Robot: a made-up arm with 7 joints. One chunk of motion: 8 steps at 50 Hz.
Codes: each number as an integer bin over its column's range. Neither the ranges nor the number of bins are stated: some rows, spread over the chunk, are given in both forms.
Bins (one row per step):
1: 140 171 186 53 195 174 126
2: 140 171 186 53 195 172 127
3: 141 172 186 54 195 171 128
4: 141 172 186 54 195 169 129
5: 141 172 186 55 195 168 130
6: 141 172 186 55 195 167 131
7: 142 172 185 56 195 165 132
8: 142 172 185 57 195 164 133
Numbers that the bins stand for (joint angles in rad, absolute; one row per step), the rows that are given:
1: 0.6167 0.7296 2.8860 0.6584 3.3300 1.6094 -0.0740
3: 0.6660 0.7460 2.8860 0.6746 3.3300 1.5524 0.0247
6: 0.6660 0.7460 2.8860 0.6908 3.3300 1.4763 0.1727
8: 0.7153 0.7460 2.8367 0.7232 3.3300 1.4192 0.2713
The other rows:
2: 0.6167 0.7296 2.8860 0.6584 3.3300 1.5714 -0.0247
4: 0.6660 0.7460 2.8860 0.6746 3.3300 1.5143 0.0740
5: 0.6660 0.7460 2.8860 0.6908 3.3300 1.4953 0.1233
7: 0.7153 0.7460 2.8367 0.7070 3.3300 1.4382 0.2220

